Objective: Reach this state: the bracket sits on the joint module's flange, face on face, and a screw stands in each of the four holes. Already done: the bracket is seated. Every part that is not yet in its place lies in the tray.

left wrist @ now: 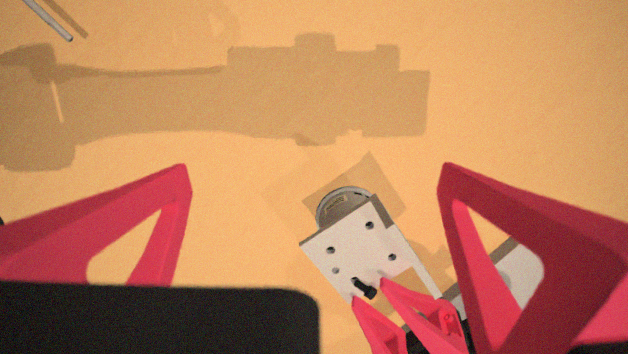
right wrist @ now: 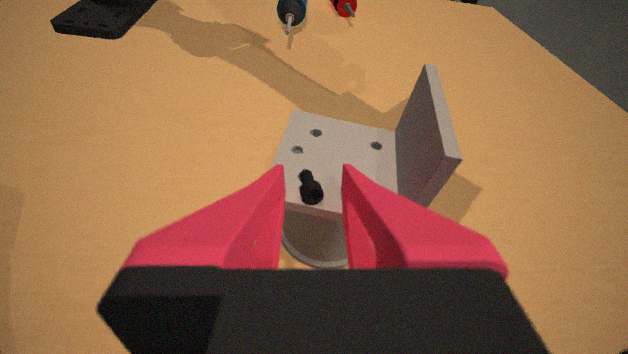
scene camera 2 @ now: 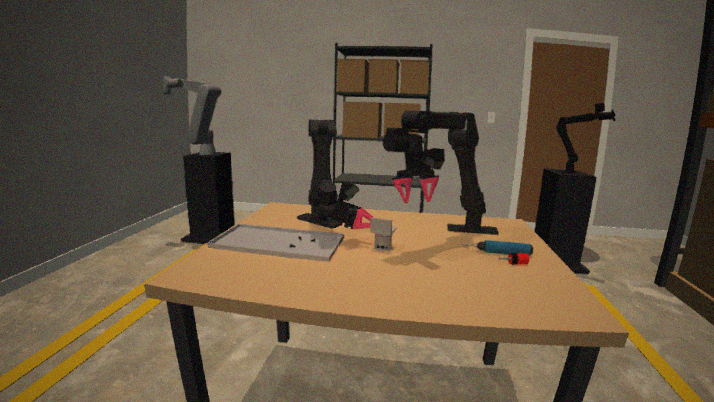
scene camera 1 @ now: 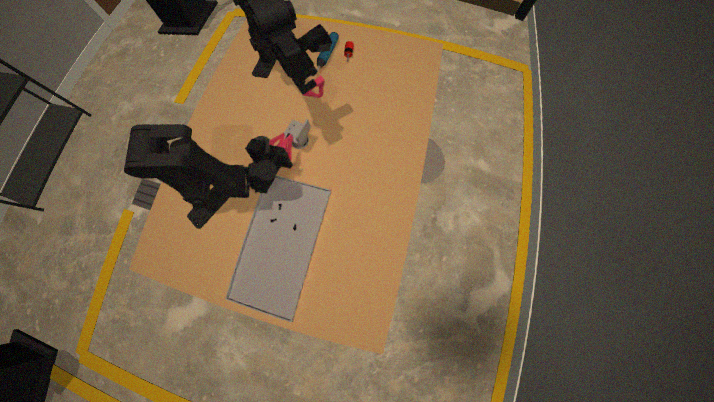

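Pixels of known places: left gripper, between the fingertips: (left wrist: 314, 177) (scene camera 2: 417, 202) (scene camera 1: 313, 86); right gripper, between the fingertips: (left wrist: 366, 291) (right wrist: 313, 176) (scene camera 2: 377, 224) (scene camera 1: 287, 134); left arm's base, origin of its link: (right wrist: 121, 5) (scene camera 2: 472, 230) (scene camera 1: 269, 58); right arm's base, origin of its link: (scene camera 2: 319, 221) (scene camera 1: 213, 201).
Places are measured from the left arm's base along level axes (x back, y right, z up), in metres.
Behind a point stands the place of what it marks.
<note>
The grey L-shaped bracket (right wrist: 338, 149) @(x -0.258, y 0.328, z 0.066 m) sits on the round joint module (right wrist: 311, 246) @(x -0.248, y 0.362, z 0.020 m) mid-table; it also shows in scene camera 1 (scene camera 1: 299, 132) @(x -0.288, y 0.357, z 0.109 m) and the left wrist view (left wrist: 360, 246) @(x -0.263, y 0.330, z 0.066 m). One black screw (right wrist: 310, 187) @(x -0.240, y 0.365, z 0.077 m) lies on its side on the bracket's flat face near the edge; the holes I see are empty. My right gripper (right wrist: 313, 176) @(x -0.241, y 0.358, z 0.076 m) is nearly shut, its tips on either side of that screw with a gap and not clamping it. My left gripper (scene camera 2: 415, 188) @(x -0.302, y 0.230, z 0.176 m) hangs open and empty high above the table. Three black screws (scene camera 1: 282, 214) @(x -0.287, y 0.597, z 0.004 m) lie in the grey tray (scene camera 1: 279, 247) @(x -0.310, y 0.699, z 0.004 m).
A blue screwdriver (scene camera 2: 504, 246) @(x -0.248, y -0.070, z 0.031 m) and a small red tool (scene camera 2: 518, 258) @(x -0.329, y -0.098, z 0.024 m) lie near the left arm's base. The bracket's upright wall (right wrist: 428, 132) @(x -0.285, y 0.353, z 0.102 m) stands just right of my right gripper. The tray lies beside the right arm.
</note>
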